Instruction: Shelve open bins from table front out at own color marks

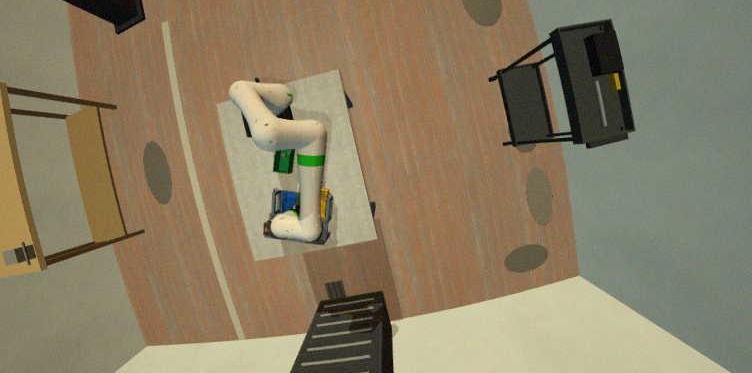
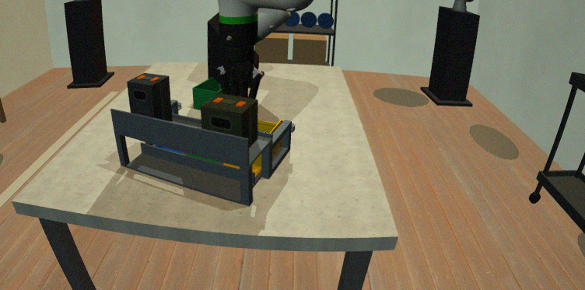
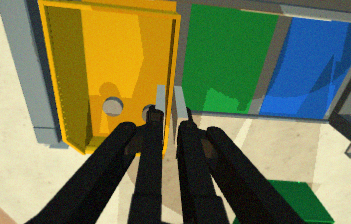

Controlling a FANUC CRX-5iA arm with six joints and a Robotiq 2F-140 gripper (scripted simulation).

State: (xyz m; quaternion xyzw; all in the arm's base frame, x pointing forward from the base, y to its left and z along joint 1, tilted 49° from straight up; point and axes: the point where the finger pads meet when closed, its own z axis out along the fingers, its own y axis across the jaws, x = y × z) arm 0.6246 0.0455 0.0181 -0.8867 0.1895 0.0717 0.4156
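My hand is 1 cm short of the yellow bin, 5 cm to the right of it and 4 cm above it. Also, from my hand: green bin 32 cm behind, 9 cm to the right, 5 cm below.
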